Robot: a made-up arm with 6 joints. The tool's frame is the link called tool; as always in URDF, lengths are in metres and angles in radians.
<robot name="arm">
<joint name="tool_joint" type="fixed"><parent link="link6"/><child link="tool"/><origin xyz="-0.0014 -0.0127 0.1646" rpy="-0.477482 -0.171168 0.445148"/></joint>
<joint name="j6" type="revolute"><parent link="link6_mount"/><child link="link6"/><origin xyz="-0.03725 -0.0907 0.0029" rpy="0 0 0"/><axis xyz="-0.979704 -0.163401 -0.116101"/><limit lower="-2.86" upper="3.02" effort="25" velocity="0.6"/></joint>
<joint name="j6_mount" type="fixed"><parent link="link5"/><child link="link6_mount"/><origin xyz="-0.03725 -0.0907 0.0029" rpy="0 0 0"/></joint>
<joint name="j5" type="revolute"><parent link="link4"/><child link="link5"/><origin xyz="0.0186 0.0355 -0.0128" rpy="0 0 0"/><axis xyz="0 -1 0"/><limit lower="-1.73" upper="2.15" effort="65" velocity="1.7"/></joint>
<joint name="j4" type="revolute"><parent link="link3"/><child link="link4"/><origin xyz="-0.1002 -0.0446 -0.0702" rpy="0 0 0"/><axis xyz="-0.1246 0.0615 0.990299"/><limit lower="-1.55" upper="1.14" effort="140" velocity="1.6"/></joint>
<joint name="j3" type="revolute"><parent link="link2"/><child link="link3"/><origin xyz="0.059 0.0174 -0.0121" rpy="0 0 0"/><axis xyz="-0.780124 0.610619 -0.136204"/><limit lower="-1.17" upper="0.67" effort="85" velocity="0.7"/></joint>
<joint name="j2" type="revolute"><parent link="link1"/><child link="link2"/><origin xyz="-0.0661 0.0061 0.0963" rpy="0 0 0"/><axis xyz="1 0 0"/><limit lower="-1.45" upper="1.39" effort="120" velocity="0.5"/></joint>
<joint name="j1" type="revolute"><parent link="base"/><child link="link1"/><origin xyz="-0.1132 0.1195 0.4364" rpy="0 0 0"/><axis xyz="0 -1 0"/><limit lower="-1.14" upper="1.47" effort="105" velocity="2"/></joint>
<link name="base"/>
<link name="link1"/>
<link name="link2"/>
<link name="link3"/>
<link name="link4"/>
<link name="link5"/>
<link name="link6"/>
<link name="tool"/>
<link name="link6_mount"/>
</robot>
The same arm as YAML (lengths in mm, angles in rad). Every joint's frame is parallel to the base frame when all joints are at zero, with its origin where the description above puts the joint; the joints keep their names.
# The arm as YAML. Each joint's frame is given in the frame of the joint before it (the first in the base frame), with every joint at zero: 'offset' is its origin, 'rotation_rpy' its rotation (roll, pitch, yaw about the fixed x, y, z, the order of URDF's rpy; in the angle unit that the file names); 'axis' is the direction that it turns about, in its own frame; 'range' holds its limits. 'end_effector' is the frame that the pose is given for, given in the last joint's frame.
length_unit: mm
angle_unit: rad
chain:
  - id: j1
    offset: [-113.2, 119.5, 436.4]
    rotation_rpy: [0.0, 0.0, 0.0]
    axis: "-y"
    range: [-1.14, 1.47]
  - id: j2
    offset: [-66.1, 6.1, 96.3]
    rotation_rpy: [0.0, 0.0, 0.0]
    axis: "+x"
    range: [-1.45, 1.39]
  - id: j3
    offset: [59.0, 17.4, -12.1]
    rotation_rpy: [0.0, 0.0, 0.0]
    axis: [-0.780124, 0.610619, -0.136204]
    range: [-1.17, 0.67]
  - id: j4
    offset: [-100.2, -44.6, -70.2]
    rotation_rpy: [0.0, 0.0, 0.0]
    axis: [-0.1246, 0.0615, 0.990299]
    range: [-1.55, 1.14]
  - id: j5
    offset: [18.6, 35.5, -12.8]
    rotation_rpy: [0.0, 0.0, 0.0]
    axis: "-y"
    range: [-1.73, 2.15]
  - id: j6
    offset: [-74.5, -181.4, 5.8]
    rotation_rpy: [0.0, 0.0, 0.0]
    axis: [-0.979704, -0.163401, -0.116101]
    range: [-2.86, 3.02]
end_effector:
  offset: [-1.4, -12.7, 164.6]
  rotation_rpy: [-0.4775, -0.1712, 0.4451]

